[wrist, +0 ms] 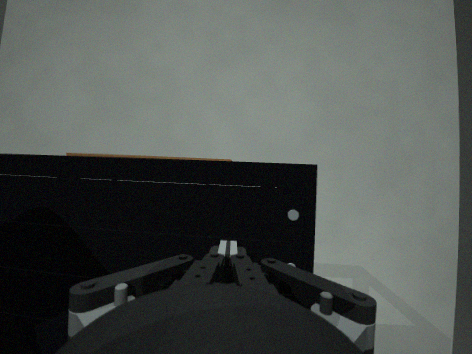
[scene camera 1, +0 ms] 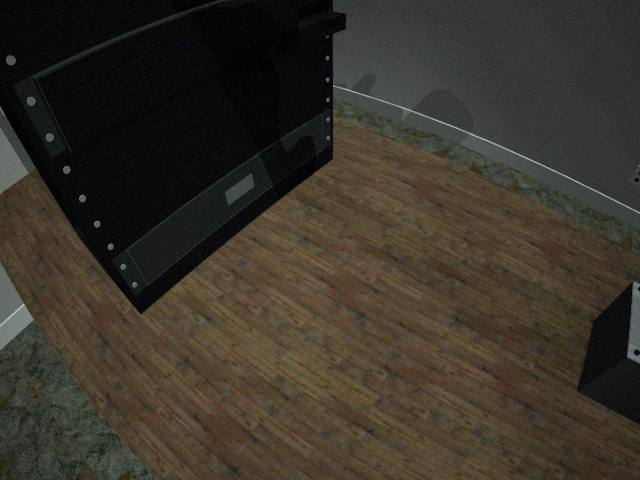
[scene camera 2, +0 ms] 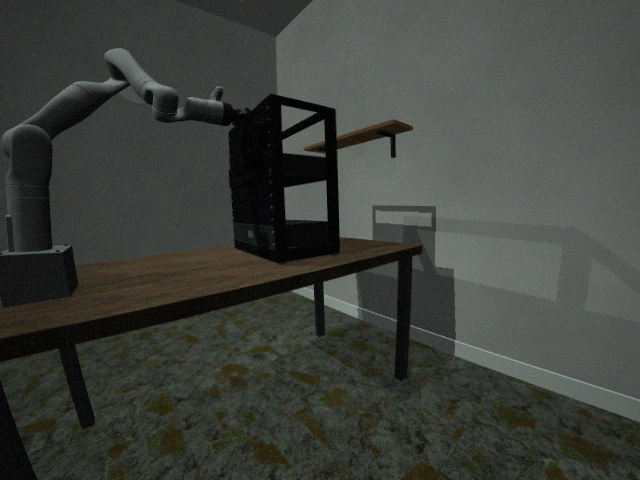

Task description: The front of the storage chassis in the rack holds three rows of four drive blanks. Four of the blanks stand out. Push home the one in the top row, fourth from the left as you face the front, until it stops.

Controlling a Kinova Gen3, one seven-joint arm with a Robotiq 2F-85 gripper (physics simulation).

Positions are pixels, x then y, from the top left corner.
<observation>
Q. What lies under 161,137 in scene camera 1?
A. A black rack.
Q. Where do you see a black rack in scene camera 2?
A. At 259,171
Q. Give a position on a black rack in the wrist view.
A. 68,230
</observation>
